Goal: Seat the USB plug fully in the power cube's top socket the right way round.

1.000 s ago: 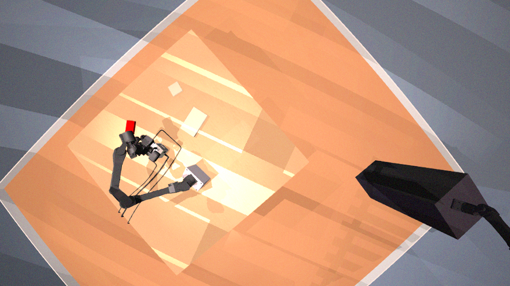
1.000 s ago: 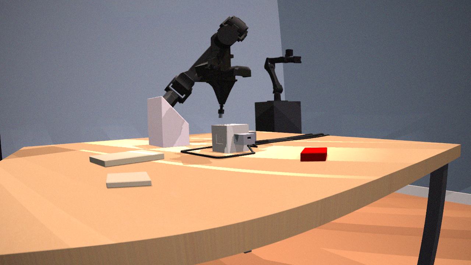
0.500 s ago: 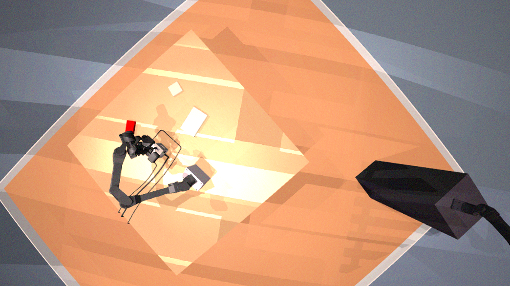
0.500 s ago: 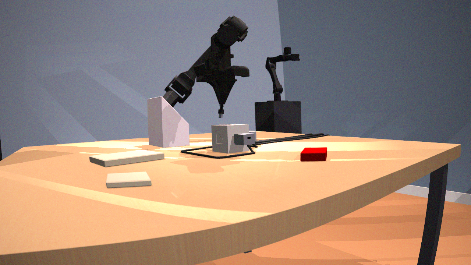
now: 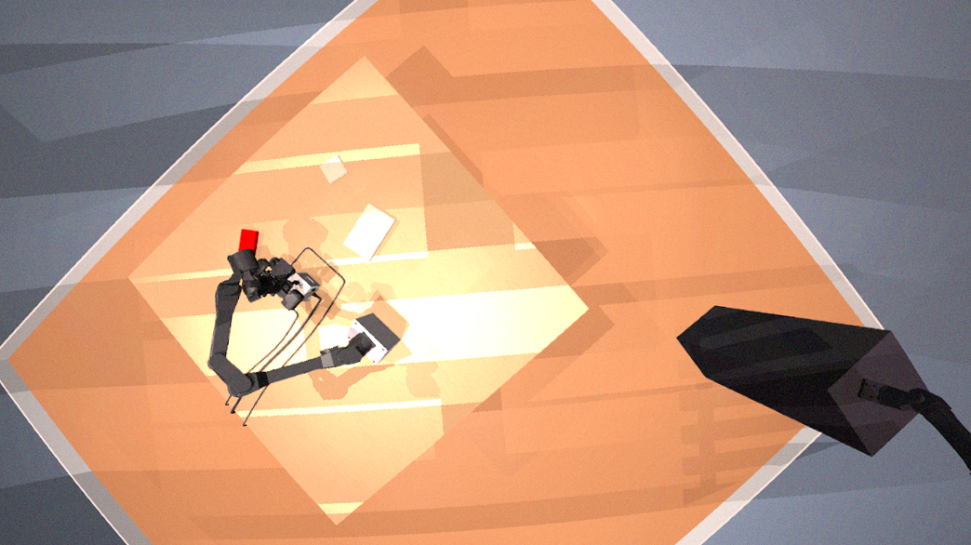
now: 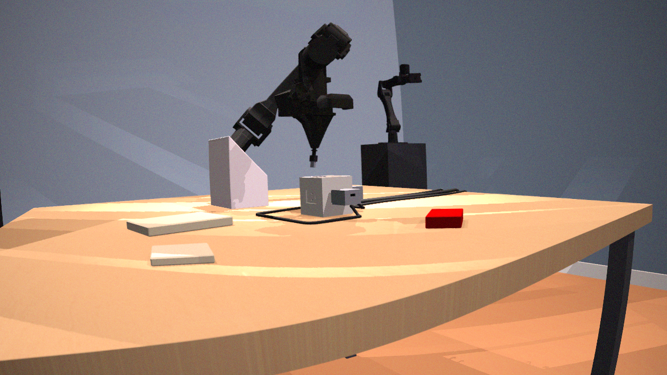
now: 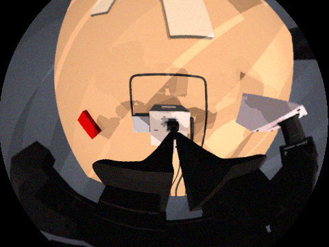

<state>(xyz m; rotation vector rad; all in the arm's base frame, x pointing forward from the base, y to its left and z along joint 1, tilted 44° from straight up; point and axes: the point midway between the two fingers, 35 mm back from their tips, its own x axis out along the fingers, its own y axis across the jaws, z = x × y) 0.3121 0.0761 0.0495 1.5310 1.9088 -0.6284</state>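
The socket lies 60 mm below my gripper tip and 10 mm to the left of it. From my gripper tip the other things lie so: red block (270 mm ahead, 120 mm below, 100 mm to the left); then usb plug (20 mm below).
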